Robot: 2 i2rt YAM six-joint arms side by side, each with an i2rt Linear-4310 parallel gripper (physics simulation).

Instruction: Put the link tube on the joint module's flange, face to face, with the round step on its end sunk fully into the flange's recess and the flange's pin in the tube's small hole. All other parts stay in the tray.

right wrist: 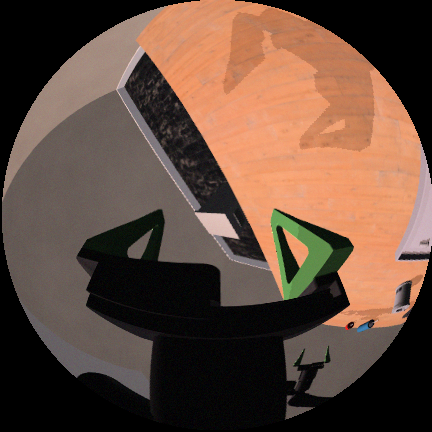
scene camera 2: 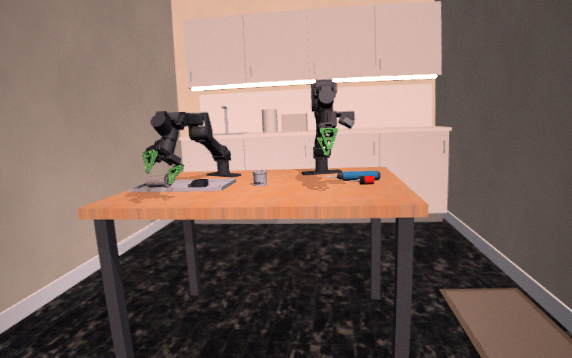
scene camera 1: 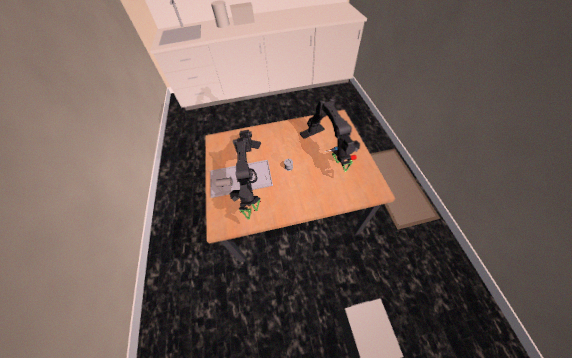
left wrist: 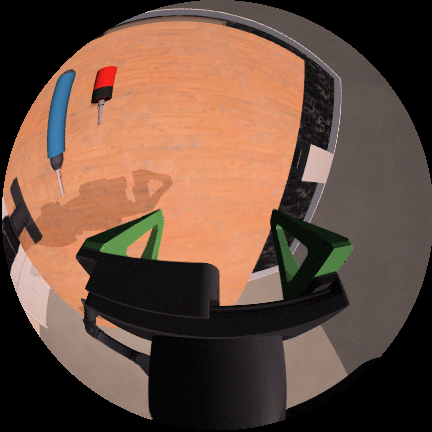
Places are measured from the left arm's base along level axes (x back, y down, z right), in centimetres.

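Where they show: left gripper, fingertip midpoint: (right wrist: 316, 346) (scene camera 2: 328, 152) (scene camera 1: 341, 167) (left wrist: 216, 214); right gripper, fingertip midpoint: (right wrist: 217, 214) (scene camera 2: 159, 178) (scene camera 1: 252, 215); left arm's base at its link origin: (scene camera 2: 321, 173) (scene camera 1: 312, 131) (left wrist: 23, 211); right arm's base at its link origin: (scene camera 2: 223, 175).
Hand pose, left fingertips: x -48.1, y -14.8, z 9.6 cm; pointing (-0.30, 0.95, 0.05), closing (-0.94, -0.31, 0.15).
Things, the pixels of their top centre, and the offset from my left fingertips. "spot": a spot on its surface instead.
- link tube at its top centre: (scene camera 2: 158, 173) (scene camera 1: 223, 179) dy +8.1, dx +35.0, dz +68.3 cm
- joint module at its top centre: (scene camera 2: 259, 170) (scene camera 1: 288, 161) dy +8.5, dx +26.3, dz +23.6 cm
- blue-handled screwdriver at a spot on its surface: (left wrist: 61, 115) (scene camera 2: 358, 175) spot: dy +12.1, dx +18.4, dz -18.2 cm
The link tube (scene camera 1: 223, 182) (scene camera 2: 156, 181), a grey cylinder, lies on its side in the grey tray (scene camera 1: 264, 175) (scene camera 2: 220, 185). The joint module (scene camera 1: 288, 165) (scene camera 2: 260, 178) (right wrist: 402, 296), a short grey cylinder, stands upright on the table between the arms; its recess and pin are too small to make out. My right gripper (scene camera 1: 252, 210) (scene camera 2: 159, 178) (right wrist: 217, 214) is open and empty, above the table in front of the tray. My left gripper (scene camera 1: 341, 163) (scene camera 2: 327, 153) (left wrist: 216, 214) is open and empty, high above the right part of the table.
A black ring-like part (scene camera 1: 253, 176) (scene camera 2: 199, 183) lies in the tray, partly hidden by the right arm in scene camera 1. A blue-handled screwdriver (scene camera 2: 361, 175) (left wrist: 61, 115) and a red-handled one (scene camera 2: 367, 180) (left wrist: 105, 80) lie near the left gripper.
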